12 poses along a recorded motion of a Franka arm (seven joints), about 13 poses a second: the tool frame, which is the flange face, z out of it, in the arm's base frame.
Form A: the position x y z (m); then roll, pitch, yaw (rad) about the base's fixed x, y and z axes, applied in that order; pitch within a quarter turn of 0, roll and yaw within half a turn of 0.
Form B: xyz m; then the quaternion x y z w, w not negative. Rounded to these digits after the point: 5 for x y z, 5 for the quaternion.
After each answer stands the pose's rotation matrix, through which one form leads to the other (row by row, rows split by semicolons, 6 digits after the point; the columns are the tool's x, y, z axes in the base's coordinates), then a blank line. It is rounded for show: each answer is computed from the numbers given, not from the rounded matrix.
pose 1, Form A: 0.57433 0.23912 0.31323 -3.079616 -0.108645 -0.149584
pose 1, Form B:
0.57433 0.23912 0.31323 -0.99538 0.07290 -0.05643 0.02680
0.983003 -0.142100 0.116245; -0.148148 -0.987936 0.045117; 0.108431 -0.061572 -0.992195

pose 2, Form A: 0.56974 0.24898 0.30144 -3.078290 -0.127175 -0.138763
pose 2, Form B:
0.56974 0.24898 0.30144 -0.99522 0.06714 -0.06555 0.02710
0.982390 -0.130095 0.134112; -0.137201 -0.989514 0.045144; 0.126832 -0.062750 -0.989937

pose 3, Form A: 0.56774 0.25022 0.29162 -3.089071 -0.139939 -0.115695
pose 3, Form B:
0.56774 0.25022 0.29162 -0.99565 0.05582 -0.07129 0.02211
0.983605 -0.108004 0.144419; -0.114309 -0.992790 0.036067; 0.139483 -0.051984 -0.988859

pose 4, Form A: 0.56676 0.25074 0.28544 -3.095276 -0.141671 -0.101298
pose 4, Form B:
0.56676 0.25074 0.28544 -0.99603 0.04885 -0.07184 0.01949
0.984907 -0.094512 0.145005; -0.100112 -0.994468 0.031799; 0.141198 -0.045836 -0.988920

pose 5, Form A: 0.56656 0.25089 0.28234 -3.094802 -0.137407 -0.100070
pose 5, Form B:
0.56656 0.25089 0.28234 -0.99620 0.04828 -0.06971 0.01988
0.985619 -0.093419 0.140813; -0.098961 -0.994548 0.032870; 0.136975 -0.046333 -0.989490

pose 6, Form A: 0.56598 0.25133 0.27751 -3.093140 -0.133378 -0.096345
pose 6, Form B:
0.56598 0.25133 0.27751 -0.99640 0.04642 -0.06771 0.02093
0.986522 -0.089672 0.136870; -0.095342 -0.994814 0.035432; 0.132983 -0.048004 -0.989955

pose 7, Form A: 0.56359 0.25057 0.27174 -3.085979 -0.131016 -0.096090
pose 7, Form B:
0.56359 0.25057 0.27174 -0.99641 0.04609 -0.06669 0.02457
0.986856 -0.088566 0.135171; -0.095120 -0.994545 0.042814; 0.130642 -0.055109 -0.989897

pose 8, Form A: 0.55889 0.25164 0.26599 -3.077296 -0.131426 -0.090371
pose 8, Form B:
0.55889 0.25164 0.26599 -0.99640 0.04294 -0.06701 0.02908
0.987331 -0.081676 0.136042; -0.089470 -0.994621 0.052188; 0.131048 -0.063698 -0.989328

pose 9, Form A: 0.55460 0.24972 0.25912 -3.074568 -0.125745 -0.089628
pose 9, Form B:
0.55460 0.24972 0.25912 -0.99656 0.04258 -0.06423 0.03059
0.988122 -0.080941 0.130625; -0.088801 -0.994502 0.055505; 0.125414 -0.066446 -0.989877

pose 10, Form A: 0.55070 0.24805 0.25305 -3.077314 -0.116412 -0.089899
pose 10, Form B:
0.55070 0.24805 0.25305 -0.99687 0.04297 -0.05953 0.02943
0.989221 -0.082162 0.121208; -0.089170 -0.994575 0.053569; 0.116149 -0.063800 -0.991181

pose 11, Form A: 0.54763 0.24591 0.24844 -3.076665 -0.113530 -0.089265
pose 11, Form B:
0.54763 0.24591 0.24844 -0.99695 0.04268 -0.05809 0.02984
0.989607 -0.081638 0.118381; -0.088573 -0.994575 0.054546; 0.113286 -0.064464 -0.991469

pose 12, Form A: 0.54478 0.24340 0.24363 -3.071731 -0.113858 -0.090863
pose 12, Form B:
0.54478 0.24340 0.24363 -0.99683 0.04333 -0.05839 0.03225
0.989427 -0.082619 0.119201; -0.090151 -0.994165 0.059233; 0.113612 -0.069353 -0.991102

